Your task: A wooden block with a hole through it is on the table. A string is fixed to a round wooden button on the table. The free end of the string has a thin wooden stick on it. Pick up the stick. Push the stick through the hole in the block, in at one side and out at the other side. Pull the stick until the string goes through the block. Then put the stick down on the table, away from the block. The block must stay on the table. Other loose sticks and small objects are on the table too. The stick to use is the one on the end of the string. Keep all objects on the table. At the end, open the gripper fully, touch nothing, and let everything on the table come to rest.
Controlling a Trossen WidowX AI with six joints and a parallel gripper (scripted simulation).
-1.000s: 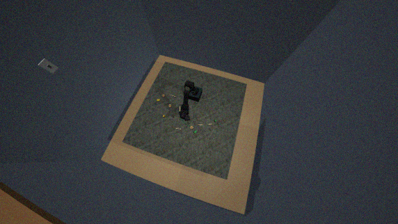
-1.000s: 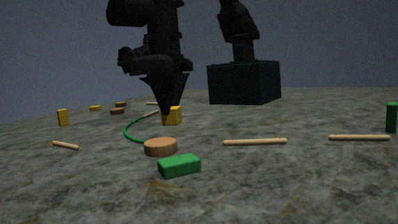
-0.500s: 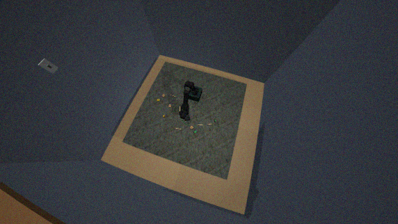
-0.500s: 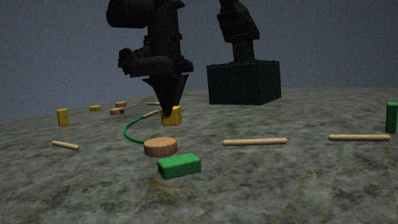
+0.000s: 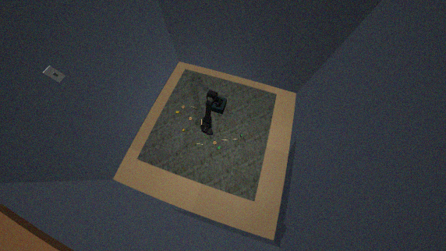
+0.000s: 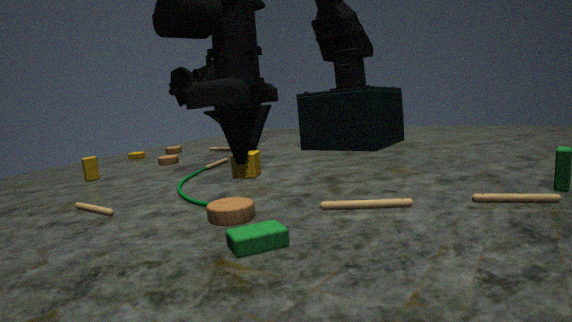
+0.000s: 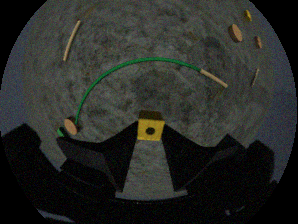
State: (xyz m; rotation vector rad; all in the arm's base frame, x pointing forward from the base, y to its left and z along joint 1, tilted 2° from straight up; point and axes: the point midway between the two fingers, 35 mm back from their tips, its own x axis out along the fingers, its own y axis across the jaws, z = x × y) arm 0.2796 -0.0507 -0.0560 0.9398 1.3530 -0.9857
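Right now my gripper tip is 110 mm to the left of the thin wooden stick, 60 mm past it and 20 mm above it. Round my gripper tip: green block: 190 mm ahead, 140 mm to the left, 10 mm below; then yellow block: right at my gripper tip; then round wooden button: 140 mm ahead, 90 mm to the left, 10 mm below.
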